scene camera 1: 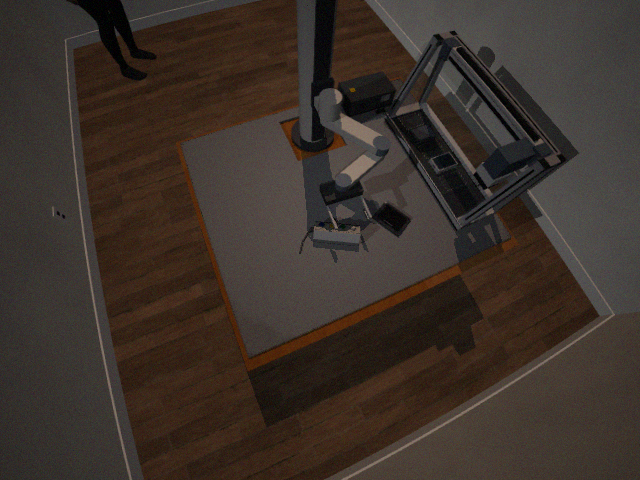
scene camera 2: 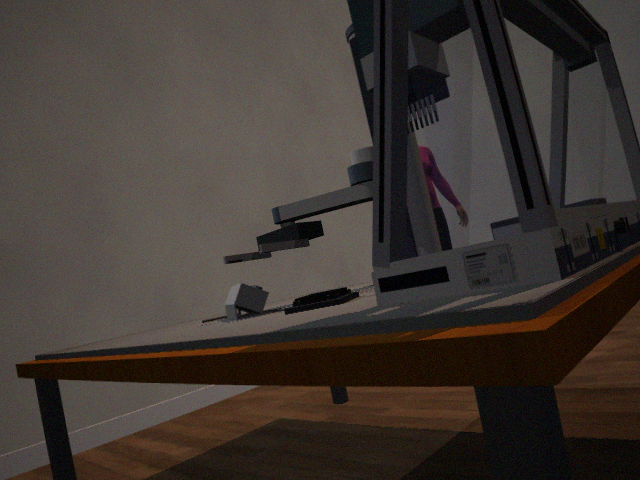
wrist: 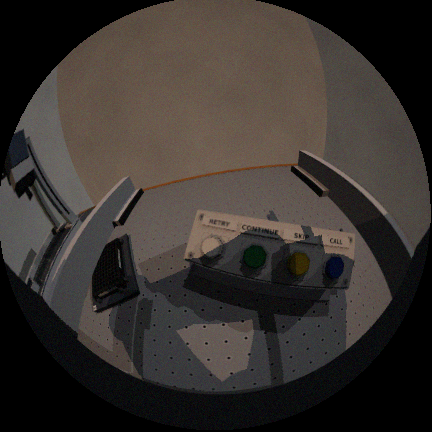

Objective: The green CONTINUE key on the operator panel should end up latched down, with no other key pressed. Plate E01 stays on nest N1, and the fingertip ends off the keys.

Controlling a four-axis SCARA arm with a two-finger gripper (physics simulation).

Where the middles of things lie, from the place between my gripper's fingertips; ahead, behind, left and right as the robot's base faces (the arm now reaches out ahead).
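You'd find the black tray [wrist: 107, 277] 130 mm below my hand and 240 mm to the left of it.
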